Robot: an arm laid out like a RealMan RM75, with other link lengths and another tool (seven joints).
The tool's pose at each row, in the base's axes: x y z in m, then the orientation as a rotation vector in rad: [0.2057 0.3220 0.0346 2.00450 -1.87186 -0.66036]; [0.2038 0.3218 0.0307 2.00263 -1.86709 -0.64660]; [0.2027 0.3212 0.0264 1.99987 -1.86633 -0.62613]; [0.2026 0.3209 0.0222 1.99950 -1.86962 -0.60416]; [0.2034 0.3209 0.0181 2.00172 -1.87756 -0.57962]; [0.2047 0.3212 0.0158 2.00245 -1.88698 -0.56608]
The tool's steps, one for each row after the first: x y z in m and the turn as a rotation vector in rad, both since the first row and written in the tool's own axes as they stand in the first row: [0.0006 -0.0004 0.0043 0.00049 0.01153 0.00165]; [0.0016 -0.0017 0.0084 0.00501 0.02546 0.00632]; [0.0024 -0.0038 0.0120 0.01381 0.03758 0.01118]; [0.0029 -0.0066 0.0150 0.02772 0.04814 0.01647]; [0.0029 -0.0090 0.0163 0.03808 0.05143 0.02143]
